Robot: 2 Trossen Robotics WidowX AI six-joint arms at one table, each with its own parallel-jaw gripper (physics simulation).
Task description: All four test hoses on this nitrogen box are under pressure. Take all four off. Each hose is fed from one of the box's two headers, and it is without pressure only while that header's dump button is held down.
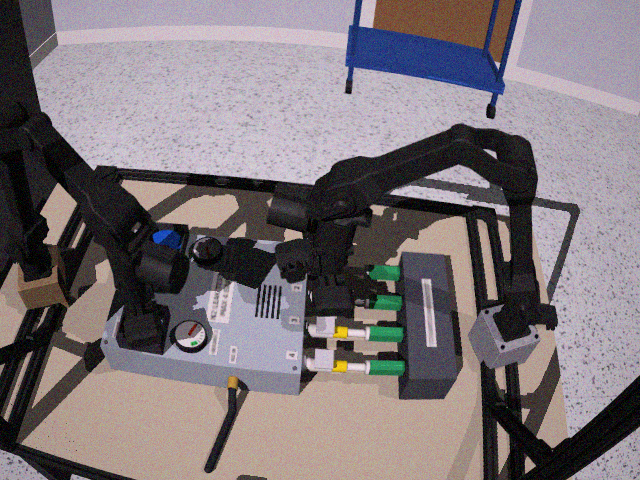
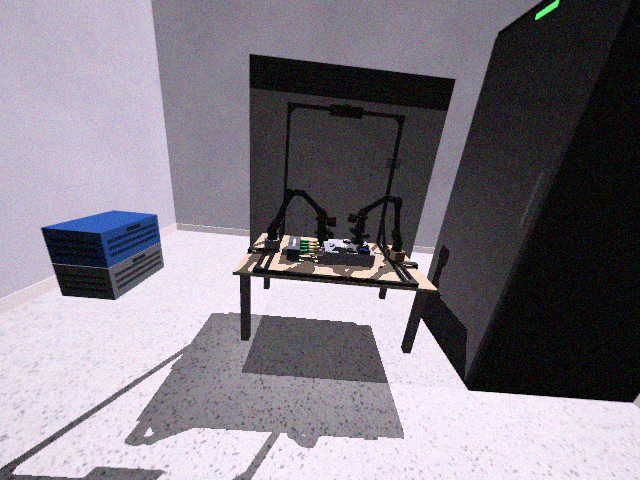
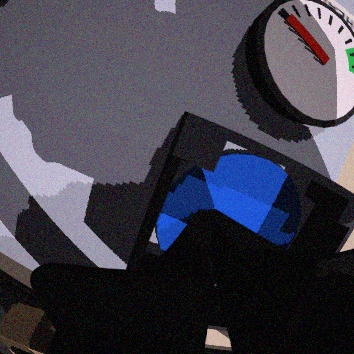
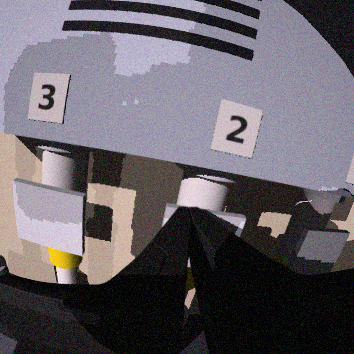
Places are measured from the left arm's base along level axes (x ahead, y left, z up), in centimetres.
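Pixels of known places: left gripper, fingertip midpoint: (image 2: 357,243) (image 3: 206,218); right gripper, fingertip midpoint: (image 2: 320,246) (image 4: 186,216); left arm's base, origin of the base link: (image 1: 37,267) (image 2: 396,250); right arm's base, origin of the base link: (image 1: 511,324) (image 2: 272,238).
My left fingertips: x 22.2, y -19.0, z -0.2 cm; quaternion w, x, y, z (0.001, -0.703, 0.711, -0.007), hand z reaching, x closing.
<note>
For each thing: its top centre in the pictures, then the offset to it from my left fingertips. "spot": a spot on its surface instead.
- dark grey block, surface spot: (image 1: 430,329) spot: dz -0.1, dx +46.5, dy -14.9 cm
- Hose 3, surface spot: (image 1: 351,332) spot: dz -2.1, dx +34.0, dy -9.7 cm
- hose 4, surface spot: (image 1: 353,366) spot: dz -2.1, dx +31.6, dy -16.2 cm
- hose 1, surface spot: (image 1: 385,272) spot: dz -1.7, dx +44.9, dy +0.5 cm
- hose 2, surface spot: (image 1: 387,301) spot: dz -1.7, dx +42.5, dy -5.8 cm
- blue dump button, middle of its top: (image 3: 233,229) dz +0.0, dx -0.6, dy -1.3 cm
- grey collar, surface spot: (image 4: 232,218) spot: dz -1.1, dx +31.8, dy +0.5 cm
- label 2, surface spot: (image 4: 237,128) spot: dz -0.1, dx +27.8, dy +0.9 cm
- second blue button, middle of its top: (image 1: 164,243) dz +1.4, dx +6.7, dy +16.2 cm
- shadowed gauge, surface spot: (image 1: 206,249) spot: dz +1.4, dx +14.4, dy +12.5 cm
- black supply hose, surface spot: (image 1: 223,429) spot: dz -6.8, dx +7.9, dy -19.6 cm
The grey nitrogen box (image 1: 237,329) (image 2: 347,255) (image 4: 175,105) lies on the table. Four green-sleeved hoses run from its right side to a dark grey block (image 1: 430,329). Hose 3 (image 1: 351,332) and hose 4 (image 1: 353,366) show grey collars and yellow rings. The ends of hose 1 (image 1: 385,272) and hose 2 (image 1: 387,301) at the box are hidden by the right arm. My left gripper (image 1: 142,329) (image 3: 206,218) is shut, its tips over a blue dump button (image 3: 246,189) beside a gauge (image 1: 190,335) (image 3: 309,67). My right gripper (image 1: 332,295) (image 4: 186,216) is shut, its tips at the grey collar (image 4: 232,218) under label 2 (image 4: 237,128).
A second blue button (image 1: 166,238) and a shadowed gauge (image 1: 206,249) sit at the box's far left. A black supply hose (image 1: 223,429) leaves the box's front. A blue cart (image 1: 423,57) stands behind the table. The black frame rail (image 1: 490,381) runs along the right.
</note>
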